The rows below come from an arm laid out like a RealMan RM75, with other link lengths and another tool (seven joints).
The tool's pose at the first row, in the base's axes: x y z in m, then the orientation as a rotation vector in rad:
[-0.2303, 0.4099, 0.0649, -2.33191, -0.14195, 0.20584]
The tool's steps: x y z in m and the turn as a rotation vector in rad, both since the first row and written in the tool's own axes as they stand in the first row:
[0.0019, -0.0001, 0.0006, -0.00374, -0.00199, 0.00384]
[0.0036, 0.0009, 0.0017, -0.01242, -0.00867, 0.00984]
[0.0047, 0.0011, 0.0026, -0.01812, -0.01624, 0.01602]
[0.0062, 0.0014, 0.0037, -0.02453, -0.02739, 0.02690]
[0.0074, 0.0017, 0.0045, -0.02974, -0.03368, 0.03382]
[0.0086, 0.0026, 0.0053, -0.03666, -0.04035, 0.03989]
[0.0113, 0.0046, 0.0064, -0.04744, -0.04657, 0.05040]
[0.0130, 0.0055, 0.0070, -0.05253, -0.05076, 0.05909]
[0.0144, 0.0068, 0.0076, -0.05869, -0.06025, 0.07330]
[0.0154, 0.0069, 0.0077, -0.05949, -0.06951, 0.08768]
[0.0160, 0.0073, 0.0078, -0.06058, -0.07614, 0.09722]
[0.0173, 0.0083, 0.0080, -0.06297, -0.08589, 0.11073]
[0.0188, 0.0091, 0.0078, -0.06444, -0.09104, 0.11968]
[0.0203, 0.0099, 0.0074, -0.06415, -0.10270, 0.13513]
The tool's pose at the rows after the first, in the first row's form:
[-0.2286, 0.4107, 0.0644, -2.33592, -0.13896, 0.20998]
[-0.2271, 0.4111, 0.0627, -2.34473, -0.13643, 0.22057]
[-0.2261, 0.4117, 0.0618, -2.35048, -0.13372, 0.23240]
[-0.2249, 0.4125, 0.0607, -2.35709, -0.12737, 0.25080]
[-0.2238, 0.4131, 0.0598, -2.36244, -0.12307, 0.26157]
[-0.2228, 0.4132, 0.0585, -2.36933, -0.12015, 0.27236]
[-0.2203, 0.4131, 0.0560, -2.38049, -0.11226, 0.28483]
[-0.2187, 0.4131, 0.0548, -2.38595, -0.10475, 0.29410]
[-0.2174, 0.4129, 0.0533, -2.39237, -0.09346, 0.31243]
[-0.2164, 0.4131, 0.0530, -2.39335, -0.08116, 0.33063]
[-0.2158, 0.4130, 0.0526, -2.39442, -0.07330, 0.34328]
[-0.2145, 0.4126, 0.0516, -2.39663, -0.06243, 0.36165]
[-0.2130, 0.4122, 0.0510, -2.39807, -0.05455, 0.37227]
[-0.2114, 0.4116, 0.0506, -2.39726, -0.04198, 0.39387]

